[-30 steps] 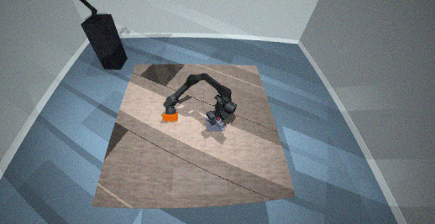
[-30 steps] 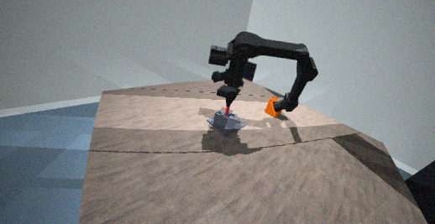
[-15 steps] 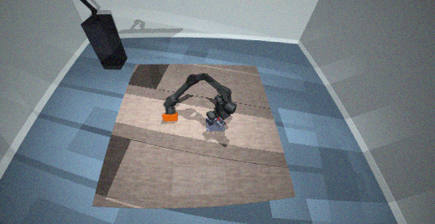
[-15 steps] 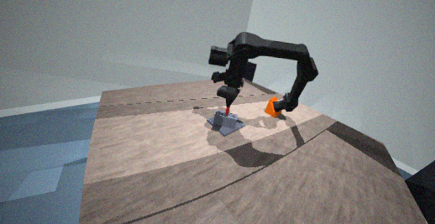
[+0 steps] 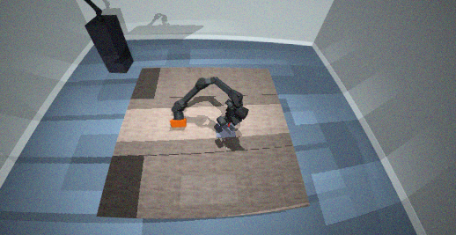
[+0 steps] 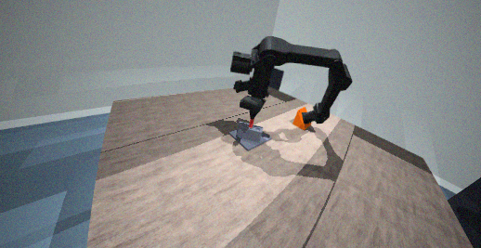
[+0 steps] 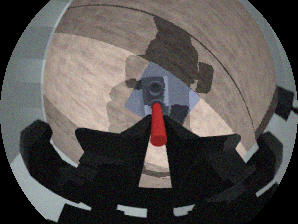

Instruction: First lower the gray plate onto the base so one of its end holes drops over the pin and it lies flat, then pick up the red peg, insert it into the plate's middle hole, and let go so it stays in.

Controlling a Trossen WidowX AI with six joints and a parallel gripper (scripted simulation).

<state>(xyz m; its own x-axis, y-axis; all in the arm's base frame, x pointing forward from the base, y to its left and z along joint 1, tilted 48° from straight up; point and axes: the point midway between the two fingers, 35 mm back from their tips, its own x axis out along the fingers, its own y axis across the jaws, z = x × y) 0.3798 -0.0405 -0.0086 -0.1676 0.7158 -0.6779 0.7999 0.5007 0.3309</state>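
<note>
My gripper tip is now right at the red peg. The rest, counted from my gripper tip: base: 20 mm behind, 10 mm to the left, 90 mm below; gray plate: 50 mm below.
</note>
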